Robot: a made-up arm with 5 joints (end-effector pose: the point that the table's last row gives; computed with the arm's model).
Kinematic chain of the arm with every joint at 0, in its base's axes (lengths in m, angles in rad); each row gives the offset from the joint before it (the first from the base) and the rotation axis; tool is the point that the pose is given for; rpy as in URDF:
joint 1: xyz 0.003 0 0.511 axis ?
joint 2: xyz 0 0 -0.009 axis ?
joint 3: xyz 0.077 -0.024 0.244 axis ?
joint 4: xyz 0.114 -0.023 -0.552 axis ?
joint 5: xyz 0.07 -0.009 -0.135 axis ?
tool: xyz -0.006 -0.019 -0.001 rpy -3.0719 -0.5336 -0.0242
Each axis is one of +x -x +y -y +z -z.
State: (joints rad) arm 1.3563 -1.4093 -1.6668 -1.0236 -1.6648
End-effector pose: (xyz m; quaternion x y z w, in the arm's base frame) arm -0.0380 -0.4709 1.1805 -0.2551 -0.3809 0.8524 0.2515
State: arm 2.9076 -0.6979 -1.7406 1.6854 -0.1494
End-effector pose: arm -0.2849 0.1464 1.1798 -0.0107 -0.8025 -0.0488 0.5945
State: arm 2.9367 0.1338 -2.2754 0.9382 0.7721
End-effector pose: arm -0.6275 0.1978 1.1278 -0.4000 -0.5526 0.0741 0.7274
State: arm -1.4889 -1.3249 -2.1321 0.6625 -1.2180
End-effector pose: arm -0.1085 0.5245 1.2825 0.1381 0.2374 0.2530 0.9277
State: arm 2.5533 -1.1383 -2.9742 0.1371 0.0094
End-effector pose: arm 0.7541 -0.4109 0.9359 0.2114 0.5961 -0.2297 0.7397
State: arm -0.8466 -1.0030 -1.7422 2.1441 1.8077
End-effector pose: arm 0.0113 -0.0784 1.1691 0.1464 -0.9224 0.3417 0.1050
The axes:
joint 1: +z
joint 2: +y
joint 3: +y
joint 4: +y
joint 5: -z

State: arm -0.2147 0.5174 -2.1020 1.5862 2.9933
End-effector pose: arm 0.7875 -0.2083 0.6615 -0.0344 -0.9633 0.0215 0.2655
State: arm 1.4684 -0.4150 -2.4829 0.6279 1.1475
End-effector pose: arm 0.0678 0.0601 1.4455 -0.3131 0.1598 -0.3328 0.8750
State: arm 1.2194 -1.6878 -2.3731 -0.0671 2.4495
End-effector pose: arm -0.2741 -0.8648 0.8170 0.3374 -0.0329 0.3338 0.8796
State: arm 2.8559 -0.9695 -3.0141 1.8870 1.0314
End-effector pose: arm 0.5508 -0.0977 1.0981 -0.3542 -0.1572 0.2378 0.8907
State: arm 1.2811 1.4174 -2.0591 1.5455 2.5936
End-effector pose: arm 0.2118 0.5723 -0.0462 0.6569 -0.4186 0.3567 0.5158
